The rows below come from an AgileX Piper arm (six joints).
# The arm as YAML. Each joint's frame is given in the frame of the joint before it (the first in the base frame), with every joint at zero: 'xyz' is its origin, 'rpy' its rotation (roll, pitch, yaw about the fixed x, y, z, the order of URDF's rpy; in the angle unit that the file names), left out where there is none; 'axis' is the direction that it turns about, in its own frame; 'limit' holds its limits. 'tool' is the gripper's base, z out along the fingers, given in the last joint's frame.
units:
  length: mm
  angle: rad
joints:
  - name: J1
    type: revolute
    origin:
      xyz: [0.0, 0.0, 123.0]
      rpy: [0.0, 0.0, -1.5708]
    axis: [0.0, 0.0, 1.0]
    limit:
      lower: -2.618
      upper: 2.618
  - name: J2
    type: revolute
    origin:
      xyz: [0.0, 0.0, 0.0]
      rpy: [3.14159, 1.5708, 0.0]
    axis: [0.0, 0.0, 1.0]
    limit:
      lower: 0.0
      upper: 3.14
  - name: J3
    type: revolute
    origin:
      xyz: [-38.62, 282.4, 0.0]
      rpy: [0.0, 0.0, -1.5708]
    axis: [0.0, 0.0, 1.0]
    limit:
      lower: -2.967
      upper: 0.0
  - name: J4
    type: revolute
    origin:
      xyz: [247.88, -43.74, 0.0]
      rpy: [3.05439, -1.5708, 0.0]
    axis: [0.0, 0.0, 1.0]
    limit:
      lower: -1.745
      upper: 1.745
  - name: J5
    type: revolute
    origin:
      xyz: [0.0, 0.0, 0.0]
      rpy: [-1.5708, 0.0, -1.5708]
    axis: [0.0, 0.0, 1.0]
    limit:
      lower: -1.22
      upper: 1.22
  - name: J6
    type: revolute
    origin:
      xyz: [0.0, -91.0, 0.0]
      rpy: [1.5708, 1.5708, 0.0]
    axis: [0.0, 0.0, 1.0]
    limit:
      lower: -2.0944
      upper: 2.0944
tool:
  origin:
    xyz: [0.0, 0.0, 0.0]
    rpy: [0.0, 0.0, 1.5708]
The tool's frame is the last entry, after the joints.
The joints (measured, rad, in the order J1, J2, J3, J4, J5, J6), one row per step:
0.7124 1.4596 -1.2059 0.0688 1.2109 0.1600
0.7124 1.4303 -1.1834 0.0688 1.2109 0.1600
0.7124 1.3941 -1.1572 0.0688 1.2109 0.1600
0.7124 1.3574 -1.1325 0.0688 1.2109 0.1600
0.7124 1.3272 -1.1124 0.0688 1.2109 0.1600
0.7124 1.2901 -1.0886 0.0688 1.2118 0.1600
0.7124 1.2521 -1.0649 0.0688 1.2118 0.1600
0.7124 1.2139 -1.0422 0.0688 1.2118 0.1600
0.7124 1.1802 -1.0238 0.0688 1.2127 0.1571
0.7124 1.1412 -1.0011 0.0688 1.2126 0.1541
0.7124 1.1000 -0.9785 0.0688 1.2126 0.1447
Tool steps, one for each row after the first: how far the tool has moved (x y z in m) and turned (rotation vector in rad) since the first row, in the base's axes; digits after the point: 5 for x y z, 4 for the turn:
-0.00576 -0.00498 0.00191 0.0044 -0.0051 0.0000
-0.01277 -0.01103 0.00438 0.0110 -0.0127 0.0000
-0.01974 -0.01705 0.00701 0.0188 -0.0218 0.0000
-0.02546 -0.02199 0.00896 0.0254 -0.0294 0.0000
-0.03249 -0.02806 0.01124 0.0335 -0.0388 0.0001
-0.03957 -0.03417 0.01340 0.0429 -0.0496 0.0001
-0.04660 -0.04025 0.01549 0.0530 -0.0614 0.0001
-0.05275 -0.04555 0.01744 0.0620 -0.0729 0.0029
-0.05985 -0.05169 0.01897 0.0723 -0.0859 0.0058
-0.06724 -0.05807 0.02054 0.0830 -0.1021 0.0149

